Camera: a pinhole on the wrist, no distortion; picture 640 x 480 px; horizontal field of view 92.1 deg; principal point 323.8 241.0 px. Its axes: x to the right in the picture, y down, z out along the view. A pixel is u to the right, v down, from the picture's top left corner.
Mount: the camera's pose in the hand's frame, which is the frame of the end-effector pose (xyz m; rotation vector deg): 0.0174 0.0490 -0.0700 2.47 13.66 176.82
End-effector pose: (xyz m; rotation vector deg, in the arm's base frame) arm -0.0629 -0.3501 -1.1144 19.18 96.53 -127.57
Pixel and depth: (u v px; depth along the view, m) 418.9 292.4 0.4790
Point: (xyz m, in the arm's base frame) 0.0703 -0.7517 -0.9996
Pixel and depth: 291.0 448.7 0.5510
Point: -0.2212 -0.8105 -0.7897
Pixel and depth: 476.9 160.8 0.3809
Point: 0.1672 -0.6691 -1.1643
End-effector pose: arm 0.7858 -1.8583 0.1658 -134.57 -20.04 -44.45
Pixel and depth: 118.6 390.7 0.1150
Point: 0.8865 -1.8271 0.1883
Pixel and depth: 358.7 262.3 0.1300
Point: 0.8431 -1.8658 0.1025
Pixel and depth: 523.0 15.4 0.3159
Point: 0.8894 -1.9872 -0.2308
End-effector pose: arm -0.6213 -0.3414 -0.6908 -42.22 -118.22 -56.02
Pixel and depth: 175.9 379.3 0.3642
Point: -0.8944 -0.0874 -0.6996
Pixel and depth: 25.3 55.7 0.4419
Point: -0.7424 0.1981 -0.3133
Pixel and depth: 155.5 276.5 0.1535
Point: -0.6740 -0.2270 -0.6233
